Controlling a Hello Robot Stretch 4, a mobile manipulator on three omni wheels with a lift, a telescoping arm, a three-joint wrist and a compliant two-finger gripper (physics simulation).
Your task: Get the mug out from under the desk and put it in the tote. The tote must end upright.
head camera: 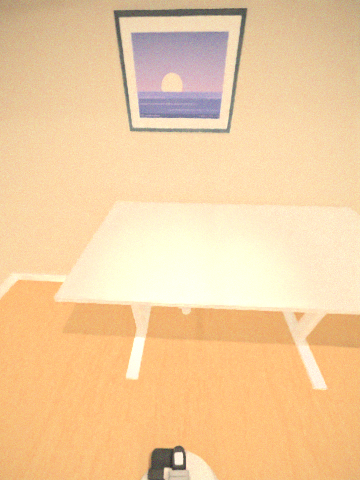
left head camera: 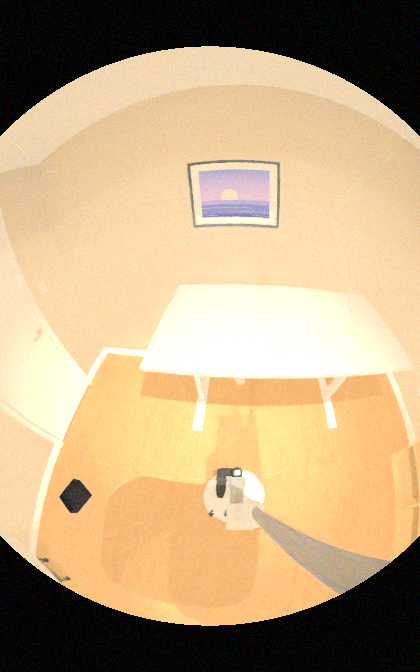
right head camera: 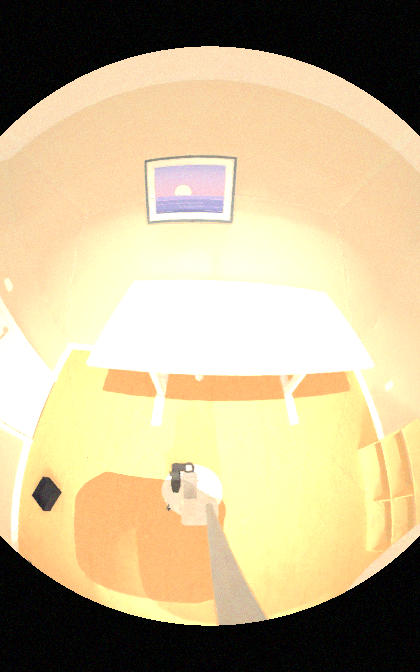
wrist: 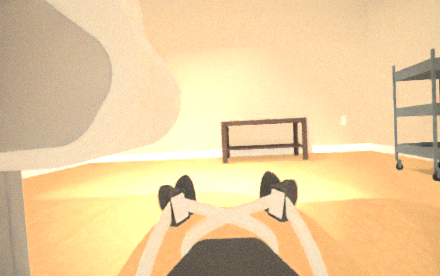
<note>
The pictures show: the gripper, a dark brown table, a white desk, a framed sunset picture and a white door.
</note>
